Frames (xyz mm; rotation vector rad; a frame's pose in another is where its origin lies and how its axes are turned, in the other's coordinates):
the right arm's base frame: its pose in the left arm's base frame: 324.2 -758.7 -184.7 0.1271 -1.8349 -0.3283
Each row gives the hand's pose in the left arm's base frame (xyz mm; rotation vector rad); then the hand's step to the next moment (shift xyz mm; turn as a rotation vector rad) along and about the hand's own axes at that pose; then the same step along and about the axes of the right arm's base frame.
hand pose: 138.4 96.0 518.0 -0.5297 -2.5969 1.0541
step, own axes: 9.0 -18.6 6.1 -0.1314 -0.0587 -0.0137
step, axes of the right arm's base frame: 16.7 -9.8 9.5 0.0232 -0.0651 -0.1270
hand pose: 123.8 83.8 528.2 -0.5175 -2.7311 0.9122
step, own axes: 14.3 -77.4 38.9 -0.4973 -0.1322 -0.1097
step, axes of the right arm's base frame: 48.4 -68.1 27.0 0.0418 -0.1522 -0.5019
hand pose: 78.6 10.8 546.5 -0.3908 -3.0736 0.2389
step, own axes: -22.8 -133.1 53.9 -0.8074 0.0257 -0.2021
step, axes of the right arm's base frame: 9.5 -145.1 -1.1 -0.0216 -0.0235 -0.8321
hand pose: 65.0 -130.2 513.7 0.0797 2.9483 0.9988
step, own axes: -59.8 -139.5 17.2 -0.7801 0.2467 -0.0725
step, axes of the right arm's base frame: -79.8 -122.6 -44.0 -0.0541 0.2281 -0.7872
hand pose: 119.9 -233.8 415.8 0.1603 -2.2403 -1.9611
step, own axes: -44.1 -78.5 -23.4 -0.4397 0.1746 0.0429
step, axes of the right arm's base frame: -77.8 -42.5 -28.2 -0.0255 0.2168 -0.4219
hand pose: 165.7 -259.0 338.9 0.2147 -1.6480 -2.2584
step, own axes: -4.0 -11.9 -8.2 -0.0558 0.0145 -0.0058
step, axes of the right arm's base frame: -13.6 -6.3 -0.8 -0.0118 0.0170 -0.0541
